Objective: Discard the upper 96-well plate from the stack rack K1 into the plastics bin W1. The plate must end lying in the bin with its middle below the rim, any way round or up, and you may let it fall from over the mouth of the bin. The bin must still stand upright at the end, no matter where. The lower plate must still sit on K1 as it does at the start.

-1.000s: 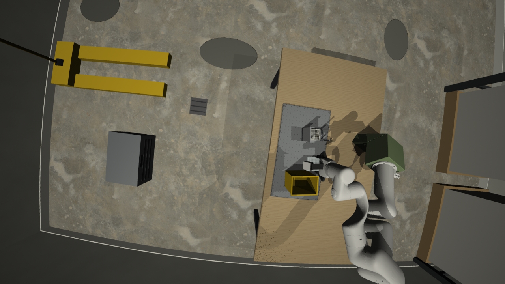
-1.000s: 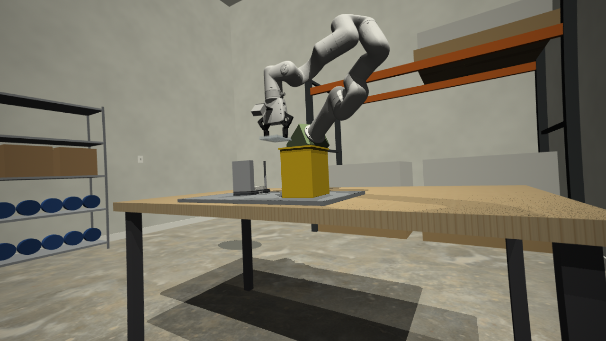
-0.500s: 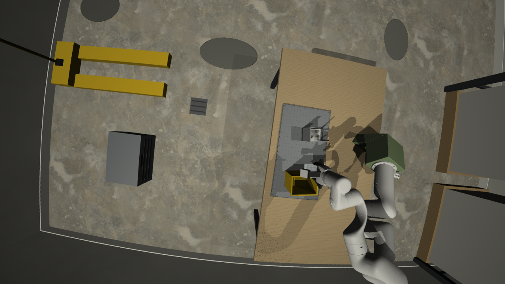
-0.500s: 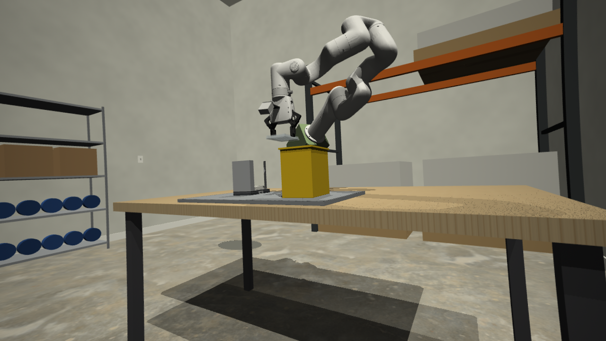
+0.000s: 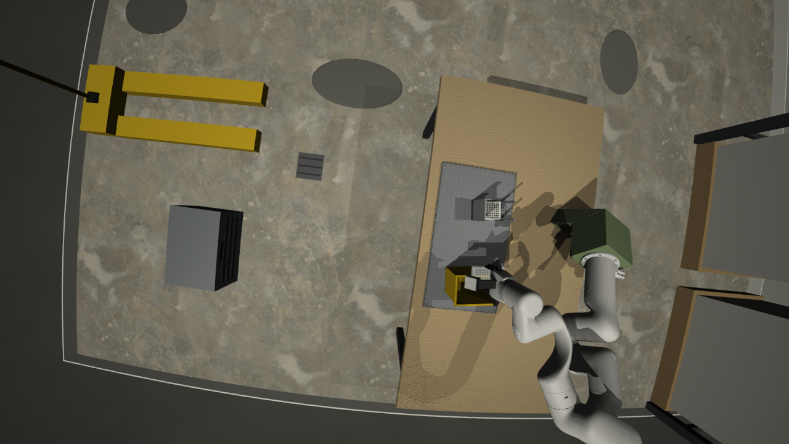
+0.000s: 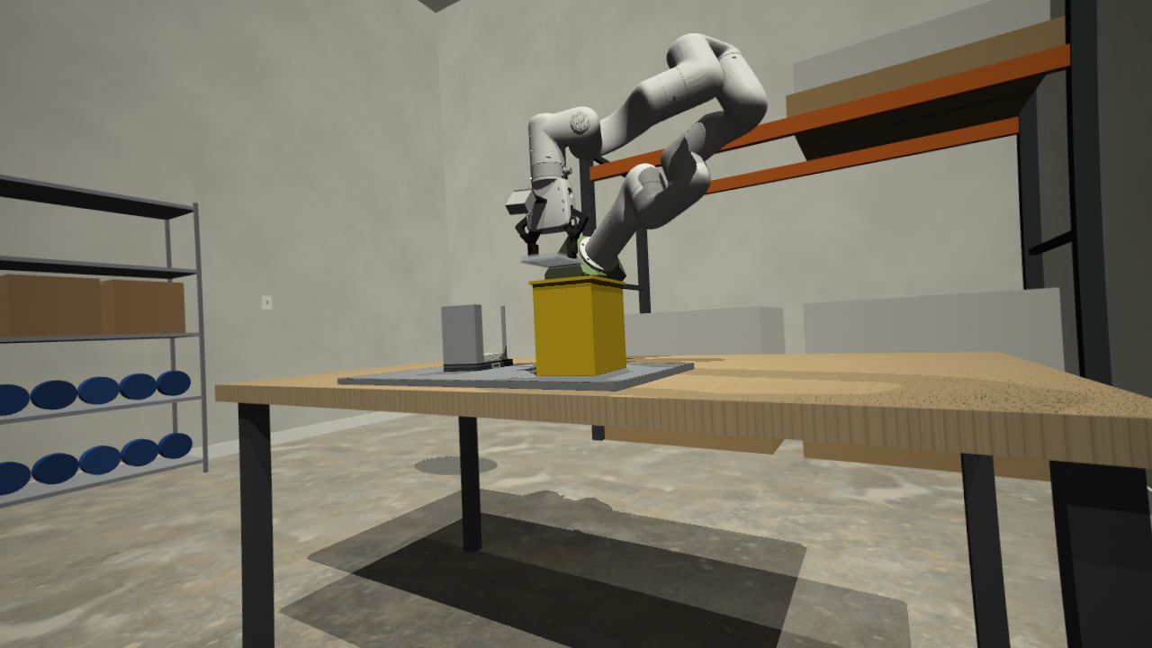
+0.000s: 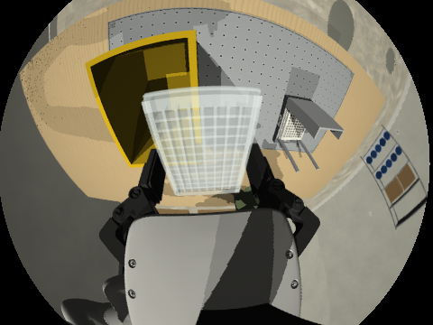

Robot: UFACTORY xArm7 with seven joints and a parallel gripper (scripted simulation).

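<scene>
My hand is 15 cm above the yellow plastics bin W1 and 7 cm to the right of it.
</scene>
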